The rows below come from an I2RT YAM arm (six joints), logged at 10 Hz.
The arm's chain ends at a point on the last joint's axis. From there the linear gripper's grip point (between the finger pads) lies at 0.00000 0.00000 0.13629 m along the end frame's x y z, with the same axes.
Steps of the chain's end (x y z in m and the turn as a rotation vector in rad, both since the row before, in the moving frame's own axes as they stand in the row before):
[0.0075, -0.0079, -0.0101, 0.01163, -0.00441, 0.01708]
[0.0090, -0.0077, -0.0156, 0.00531, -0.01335, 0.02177]
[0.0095, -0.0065, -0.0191, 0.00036, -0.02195, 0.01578]
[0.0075, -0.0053, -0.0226, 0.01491, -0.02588, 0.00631]
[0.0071, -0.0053, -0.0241, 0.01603, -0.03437, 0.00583]
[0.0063, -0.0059, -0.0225, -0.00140, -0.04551, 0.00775]
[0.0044, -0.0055, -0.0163, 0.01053, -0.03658, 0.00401]
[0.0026, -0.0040, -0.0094, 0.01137, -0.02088, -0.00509]
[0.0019, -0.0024, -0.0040, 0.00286, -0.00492, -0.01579]
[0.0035, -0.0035, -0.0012, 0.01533, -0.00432, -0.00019]
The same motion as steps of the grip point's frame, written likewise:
[0.0069, -0.0095, -0.0101, 0.01163, -0.00441, 0.01708]
[0.0072, -0.0084, -0.0156, 0.00531, -0.01335, 0.02177]
[0.0065, -0.0066, -0.0191, 0.00036, -0.02195, 0.01578]
[0.0040, -0.0073, -0.0227, 0.01491, -0.02588, 0.00631]
[0.0024, -0.0075, -0.0242, 0.01603, -0.03437, 0.00583]
[0.0001, -0.0057, -0.0226, -0.00140, -0.04551, 0.00775]
[-0.0006, -0.0069, -0.0164, 0.01053, -0.03658, 0.00401]
[-0.0002, -0.0055, -0.0094, 0.01137, -0.02088, -0.00509]
[0.0012, -0.0028, -0.0040, 0.00286, -0.00492, -0.01579]
[0.0029, -0.0056, -0.0012, 0.01533, -0.00432, -0.00019]

